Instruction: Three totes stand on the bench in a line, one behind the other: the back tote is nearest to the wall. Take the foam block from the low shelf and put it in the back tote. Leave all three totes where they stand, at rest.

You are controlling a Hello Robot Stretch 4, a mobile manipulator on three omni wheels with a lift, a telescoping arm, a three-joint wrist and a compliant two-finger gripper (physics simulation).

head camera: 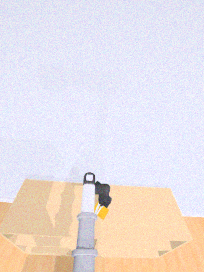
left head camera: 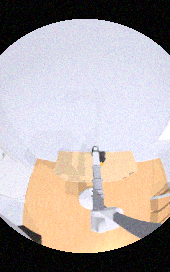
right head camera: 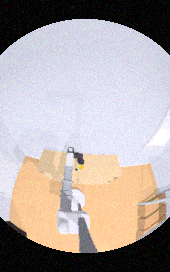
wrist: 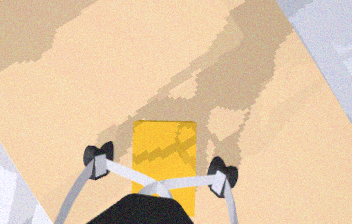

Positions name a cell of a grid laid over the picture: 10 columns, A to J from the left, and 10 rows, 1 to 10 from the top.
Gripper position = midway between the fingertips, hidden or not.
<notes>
In view: the gripper (wrist: E8), a yellow foam block (wrist: E7) and a low wooden shelf (head camera: G9).
The low wooden shelf also shows in the left head camera view (left head camera: E7), in the right head camera view (right head camera: F7) and in the wrist view (wrist: H5).
</notes>
